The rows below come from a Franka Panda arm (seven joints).
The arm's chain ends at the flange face. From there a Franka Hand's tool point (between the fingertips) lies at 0.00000 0.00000 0.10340 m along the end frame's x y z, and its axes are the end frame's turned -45 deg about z.
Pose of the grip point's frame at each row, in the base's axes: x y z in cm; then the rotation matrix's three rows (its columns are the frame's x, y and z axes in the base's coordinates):
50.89 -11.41 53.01; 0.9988 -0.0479 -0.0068; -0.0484 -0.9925 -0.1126; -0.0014 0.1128 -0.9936
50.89 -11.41 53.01; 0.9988 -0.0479 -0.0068; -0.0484 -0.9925 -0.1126; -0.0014 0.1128 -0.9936
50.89 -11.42 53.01; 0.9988 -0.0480 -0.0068; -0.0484 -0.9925 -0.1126; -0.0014 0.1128 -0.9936
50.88 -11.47 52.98; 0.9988 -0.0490 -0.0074; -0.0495 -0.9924 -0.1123; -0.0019 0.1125 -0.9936
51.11 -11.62 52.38; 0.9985 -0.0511 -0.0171; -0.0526 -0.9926 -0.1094; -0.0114 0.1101 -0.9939
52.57 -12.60 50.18; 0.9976 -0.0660 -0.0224; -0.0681 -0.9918 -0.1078; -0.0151 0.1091 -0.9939
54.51 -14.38 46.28; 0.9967 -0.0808 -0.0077; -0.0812 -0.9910 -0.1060; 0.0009 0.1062 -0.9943
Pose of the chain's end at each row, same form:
50.96 -10.25 63.28; 0.6724 -0.7401 -0.0068; -0.7360 -0.6676 -0.1126; 0.0788 0.0808 -0.9936
50.96 -10.25 63.28; 0.6724 -0.7401 -0.0068; -0.7360 -0.6676 -0.1126; 0.0788 0.0808 -0.9936
50.96 -10.26 63.28; 0.6723 -0.7402 -0.0068; -0.7360 -0.6676 -0.1126; 0.0788 0.0808 -0.9936
50.96 -10.31 63.25; 0.6716 -0.7409 -0.0074; -0.7367 -0.6667 -0.1123; 0.0782 0.0809 -0.9936
51.29 -10.49 62.66; 0.6699 -0.7422 -0.0171; -0.7391 -0.6647 -0.1094; 0.0698 0.0859 -0.9939
52.80 -11.49 60.46; 0.6587 -0.7521 -0.0224; -0.7495 -0.6532 -0.1078; 0.0665 0.0878 -0.9939
54.59 -13.28 56.56; 0.6476 -0.7619 -0.0077; -0.7582 -0.6433 -0.1060; 0.0757 0.0745 -0.9943

